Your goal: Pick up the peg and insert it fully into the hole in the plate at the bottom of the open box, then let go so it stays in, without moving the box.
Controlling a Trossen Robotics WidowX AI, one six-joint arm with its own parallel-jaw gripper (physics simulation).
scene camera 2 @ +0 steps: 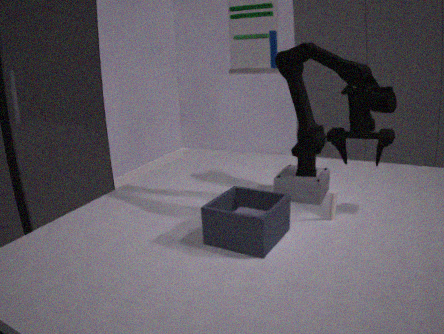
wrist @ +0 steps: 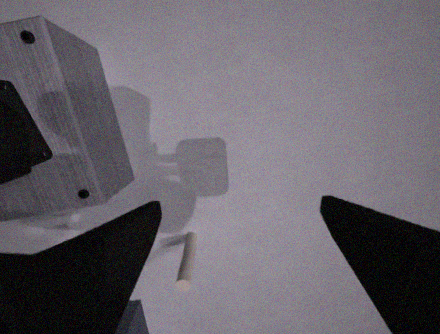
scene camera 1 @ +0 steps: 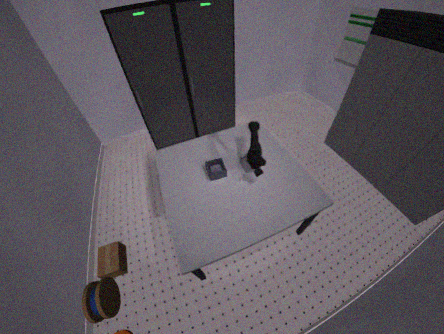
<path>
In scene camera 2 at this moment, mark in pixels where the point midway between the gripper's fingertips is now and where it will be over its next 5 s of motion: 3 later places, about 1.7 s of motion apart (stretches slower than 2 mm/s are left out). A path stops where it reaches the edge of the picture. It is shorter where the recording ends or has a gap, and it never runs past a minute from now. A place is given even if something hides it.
My gripper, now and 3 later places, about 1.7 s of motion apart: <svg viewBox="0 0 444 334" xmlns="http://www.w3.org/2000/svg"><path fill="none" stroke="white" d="M361 164L332 182L333 204L337 191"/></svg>
</path>
